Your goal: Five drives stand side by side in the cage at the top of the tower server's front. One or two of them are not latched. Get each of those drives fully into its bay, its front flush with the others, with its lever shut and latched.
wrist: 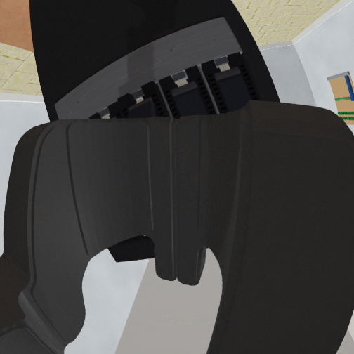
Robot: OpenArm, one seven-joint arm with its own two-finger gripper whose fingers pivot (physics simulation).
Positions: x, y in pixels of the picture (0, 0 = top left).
Scene:
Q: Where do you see a black tower server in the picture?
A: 68, 49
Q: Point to a drive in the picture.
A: At 150, 89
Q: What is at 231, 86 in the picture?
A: A drive.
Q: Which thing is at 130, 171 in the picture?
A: The gripper.

